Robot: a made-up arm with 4 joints. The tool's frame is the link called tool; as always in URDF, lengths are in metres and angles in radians. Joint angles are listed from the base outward.
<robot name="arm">
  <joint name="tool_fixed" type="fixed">
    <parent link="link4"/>
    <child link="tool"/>
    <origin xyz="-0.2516 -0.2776 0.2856" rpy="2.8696 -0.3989 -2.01"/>
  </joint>
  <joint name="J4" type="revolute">
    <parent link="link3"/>
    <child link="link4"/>
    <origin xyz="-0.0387 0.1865 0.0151" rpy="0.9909 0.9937 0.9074"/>
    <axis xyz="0 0 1"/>
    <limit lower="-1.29" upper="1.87"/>
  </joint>
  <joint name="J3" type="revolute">
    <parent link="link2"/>
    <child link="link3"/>
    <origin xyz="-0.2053 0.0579 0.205" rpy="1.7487 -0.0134 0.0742"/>
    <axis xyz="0 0 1"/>
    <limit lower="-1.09" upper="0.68"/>
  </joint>
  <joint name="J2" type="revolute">
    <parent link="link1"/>
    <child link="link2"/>
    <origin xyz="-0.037 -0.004 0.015" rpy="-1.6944 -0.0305 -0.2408"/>
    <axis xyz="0 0 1"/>
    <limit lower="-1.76" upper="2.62"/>
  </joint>
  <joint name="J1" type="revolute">
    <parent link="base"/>
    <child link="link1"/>
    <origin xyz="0.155 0.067 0.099" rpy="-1.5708 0 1.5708"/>
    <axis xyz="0 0 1"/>
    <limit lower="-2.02" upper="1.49"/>
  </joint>
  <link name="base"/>
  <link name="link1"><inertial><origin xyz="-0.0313 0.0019 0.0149"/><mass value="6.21"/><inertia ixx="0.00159" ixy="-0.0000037" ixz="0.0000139" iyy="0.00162" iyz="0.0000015" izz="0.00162"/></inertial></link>
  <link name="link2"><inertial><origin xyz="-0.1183 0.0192 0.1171"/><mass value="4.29"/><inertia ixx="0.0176" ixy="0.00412" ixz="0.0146" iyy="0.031" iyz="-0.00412" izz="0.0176"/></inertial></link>
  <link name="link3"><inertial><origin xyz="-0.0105 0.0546 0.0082"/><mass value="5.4"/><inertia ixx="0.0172" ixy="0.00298" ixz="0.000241" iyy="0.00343" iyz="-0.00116" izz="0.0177"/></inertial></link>
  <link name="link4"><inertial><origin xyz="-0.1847 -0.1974 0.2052"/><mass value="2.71"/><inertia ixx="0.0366" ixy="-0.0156" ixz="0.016" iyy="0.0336" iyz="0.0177" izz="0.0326"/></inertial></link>
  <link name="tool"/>
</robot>
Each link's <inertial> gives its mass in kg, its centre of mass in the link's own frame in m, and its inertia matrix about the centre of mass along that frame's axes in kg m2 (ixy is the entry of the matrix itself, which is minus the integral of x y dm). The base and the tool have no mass. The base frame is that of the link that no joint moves.
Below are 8 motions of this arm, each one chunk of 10 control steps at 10 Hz.
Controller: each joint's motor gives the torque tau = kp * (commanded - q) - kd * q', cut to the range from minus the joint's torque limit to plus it. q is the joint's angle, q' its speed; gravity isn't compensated. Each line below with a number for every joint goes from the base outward.
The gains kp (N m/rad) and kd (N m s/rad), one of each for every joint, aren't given. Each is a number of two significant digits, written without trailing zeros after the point. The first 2 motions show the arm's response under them.
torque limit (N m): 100 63 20 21
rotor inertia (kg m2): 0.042 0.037 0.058 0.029
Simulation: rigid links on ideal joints. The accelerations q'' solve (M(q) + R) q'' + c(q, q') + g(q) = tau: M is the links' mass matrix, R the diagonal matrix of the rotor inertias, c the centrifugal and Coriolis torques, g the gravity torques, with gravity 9.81 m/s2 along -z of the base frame. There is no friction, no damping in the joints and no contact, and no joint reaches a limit. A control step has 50 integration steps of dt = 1/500 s. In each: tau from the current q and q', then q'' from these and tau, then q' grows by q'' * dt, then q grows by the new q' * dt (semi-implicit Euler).
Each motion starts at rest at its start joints. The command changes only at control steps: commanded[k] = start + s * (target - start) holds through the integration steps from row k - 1 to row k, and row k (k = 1, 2, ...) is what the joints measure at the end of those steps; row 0 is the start. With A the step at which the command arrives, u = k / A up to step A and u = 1 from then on. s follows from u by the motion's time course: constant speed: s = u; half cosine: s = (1 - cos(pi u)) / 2; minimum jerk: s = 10 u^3 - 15 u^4 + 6 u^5; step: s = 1 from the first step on.
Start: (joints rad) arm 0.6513 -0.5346 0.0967 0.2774
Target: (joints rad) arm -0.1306 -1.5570 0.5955 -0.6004
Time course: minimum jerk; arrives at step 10
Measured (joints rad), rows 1 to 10:
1: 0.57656 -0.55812 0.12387 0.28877
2: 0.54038 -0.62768 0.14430 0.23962
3: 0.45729 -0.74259 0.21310 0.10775
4: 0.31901 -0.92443 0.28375 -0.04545
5: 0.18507 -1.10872 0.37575 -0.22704
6: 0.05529 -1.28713 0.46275 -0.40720
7: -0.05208 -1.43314 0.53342 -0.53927
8: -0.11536 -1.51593 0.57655 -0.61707
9: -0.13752 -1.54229 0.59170 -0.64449
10: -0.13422 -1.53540 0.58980 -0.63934
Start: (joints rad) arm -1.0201 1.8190 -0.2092 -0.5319
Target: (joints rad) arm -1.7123 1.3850 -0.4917 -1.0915
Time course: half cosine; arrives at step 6
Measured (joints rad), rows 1 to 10:
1: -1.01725 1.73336 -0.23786 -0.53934
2: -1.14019 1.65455 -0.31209 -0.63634
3: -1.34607 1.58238 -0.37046 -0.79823
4: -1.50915 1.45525 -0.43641 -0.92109
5: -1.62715 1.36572 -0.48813 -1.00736
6: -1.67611 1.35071 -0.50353 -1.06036
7: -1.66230 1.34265 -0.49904 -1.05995
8: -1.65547 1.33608 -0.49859 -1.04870
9: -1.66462 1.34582 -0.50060 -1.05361
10: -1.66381 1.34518 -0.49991 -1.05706
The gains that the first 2 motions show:
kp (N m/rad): 490 390 150 130
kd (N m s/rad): 8.9 4.9 3 2.6
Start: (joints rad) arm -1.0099 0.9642 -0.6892 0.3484
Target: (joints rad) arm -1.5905 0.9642 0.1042 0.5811
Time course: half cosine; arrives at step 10
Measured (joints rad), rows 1 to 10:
1: -0.99927 0.92788 -0.67328 0.39366
2: -1.04774 0.93466 -0.59153 0.42505
3: -1.12770 0.94667 -0.50788 0.43053
4: -1.19756 0.93853 -0.39009 0.47512
5: -1.28650 0.93944 -0.25888 0.51769
6: -1.37533 0.94224 -0.14264 0.54305
7: -1.44667 0.93885 -0.03502 0.57344
8: -1.50351 0.93815 0.04785 0.59678
9: -1.53753 0.93823 0.09323 0.60549
10: -1.54225 0.93621 0.10220 0.60681

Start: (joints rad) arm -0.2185 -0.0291 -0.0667 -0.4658
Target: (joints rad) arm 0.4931 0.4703 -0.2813 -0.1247
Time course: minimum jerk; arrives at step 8
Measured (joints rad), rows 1 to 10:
1: -0.23870 -0.01097 -0.05373 -0.49846
2: -0.16379 0.04917 -0.07728 -0.47021
3: -0.01139 0.14202 -0.11270 -0.37265
4: 0.14254 0.26185 -0.16402 -0.29760
5: 0.29423 0.37181 -0.21151 -0.22773
6: 0.40354 0.44617 -0.24839 -0.16707
7: 0.44222 0.47984 -0.26765 -0.14804
8: 0.43784 0.47982 -0.27034 -0.15265
9: 0.43684 0.47999 -0.27003 -0.15190
10: 0.43945 0.47918 -0.26946 -0.15063

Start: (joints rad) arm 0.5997 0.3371 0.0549 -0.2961
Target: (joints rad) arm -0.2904 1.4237 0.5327 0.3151
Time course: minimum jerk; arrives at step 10
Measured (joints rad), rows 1 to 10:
1: 0.51734 0.36389 0.07085 -0.32148
2: 0.46326 0.44338 0.09388 -0.29383
3: 0.38675 0.56331 0.16621 -0.19477
4: 0.22400 0.75521 0.24537 -0.09583
5: 0.06097 0.95596 0.33140 0.03129
6: -0.08084 1.13660 0.41900 0.17282
7: -0.20252 1.28939 0.48708 0.27459
8: -0.27384 1.37984 0.52986 0.33323
9: -0.29421 1.40638 0.54717 0.35793
10: -0.29027 1.40162 0.54575 0.35594

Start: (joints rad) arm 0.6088 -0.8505 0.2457 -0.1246
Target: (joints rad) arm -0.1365 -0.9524 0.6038 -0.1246
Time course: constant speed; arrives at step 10
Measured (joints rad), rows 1 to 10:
1: 0.45694 -0.87643 0.30746 -0.12971
2: 0.38963 -0.89308 0.32428 -0.12413
3: 0.33820 -0.87456 0.37656 -0.13100
4: 0.24908 -0.90316 0.40310 -0.13694
5: 0.18277 -0.90322 0.44106 -0.13308
6: 0.11427 -0.90721 0.47864 -0.14064
7: 0.03810 -0.92092 0.51218 -0.14268
8: -0.03024 -0.92420 0.54911 -0.14326
9: -0.10151 -0.93236 0.58472 -0.14808
10: -0.17343 -0.94110 0.62010 -0.14964

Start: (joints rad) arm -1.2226 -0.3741 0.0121 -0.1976
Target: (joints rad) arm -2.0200 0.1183 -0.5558 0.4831
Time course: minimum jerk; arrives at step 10
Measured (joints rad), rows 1 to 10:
1: -1.19193 -0.34067 0.01317 -0.22600
2: -1.24430 -0.31379 -0.01291 -0.18087
3: -1.35178 -0.26003 -0.09953 -0.07939
4: -1.46905 -0.17454 -0.18826 0.03117
5: -1.61891 -0.08741 -0.30362 0.16710
6: -1.76179 -0.00367 -0.41637 0.29354
7: -1.87083 0.06506 -0.50156 0.38787
8: -1.94125 0.10652 -0.55648 0.45036
9: -1.96536 0.12205 -0.57613 0.47410
10: -1.96071 0.12119 -0.57386 0.47332

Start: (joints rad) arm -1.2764 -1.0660 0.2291 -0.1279
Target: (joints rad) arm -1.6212 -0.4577 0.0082 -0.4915
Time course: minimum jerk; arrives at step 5
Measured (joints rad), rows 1 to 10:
1: -1.25316 -0.96386 0.21795 -0.21860
2: -1.35794 -0.77170 0.15885 -0.34276
3: -1.50822 -0.54822 0.06425 -0.45051
4: -1.57073 -0.43145 0.02808 -0.52466
5: -1.57447 -0.44566 0.01896 -0.51032
6: -1.56969 -0.44105 0.01705 -0.49426
7: -1.57060 -0.43979 0.02211 -0.51187
8: -1.57267 -0.44247 0.01913 -0.50577
9: -1.57045 -0.44085 0.01939 -0.50320
10: -1.57121 -0.44110 0.02034 -0.50721

